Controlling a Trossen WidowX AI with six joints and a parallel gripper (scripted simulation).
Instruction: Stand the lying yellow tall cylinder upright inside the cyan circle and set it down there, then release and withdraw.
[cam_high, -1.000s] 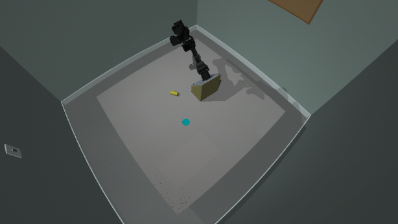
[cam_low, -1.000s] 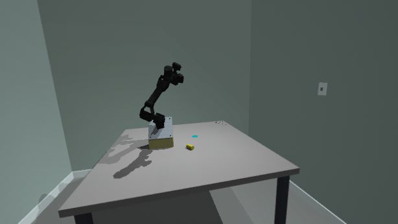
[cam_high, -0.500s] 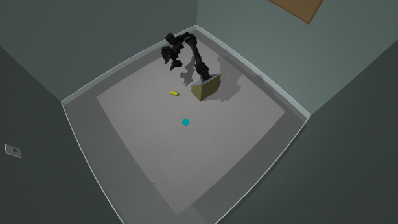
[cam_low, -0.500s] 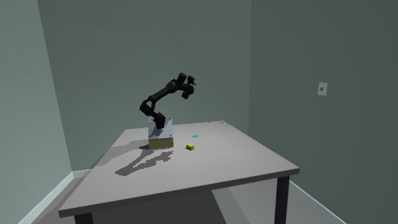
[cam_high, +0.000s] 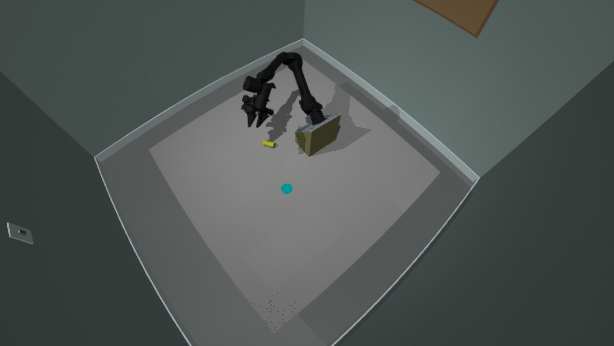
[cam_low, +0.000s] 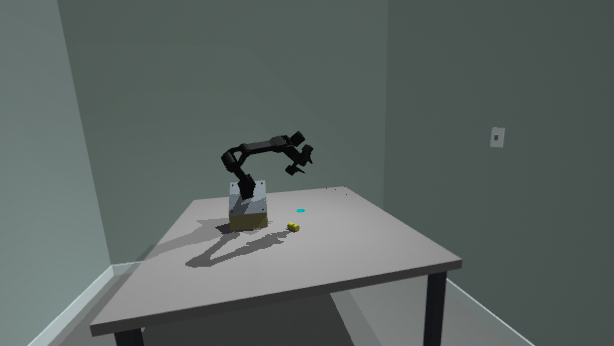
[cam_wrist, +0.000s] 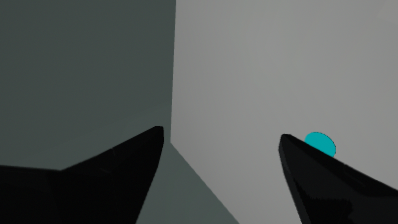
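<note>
Now: gripper tip 31 cm above the yellow tall cylinder, 12 cm past it and 5 cm to the left of it. The rest, counted from my gripper tip: cyan circle: 32 cm below, 22 cm to the left, 1 cm ahead.
</note>
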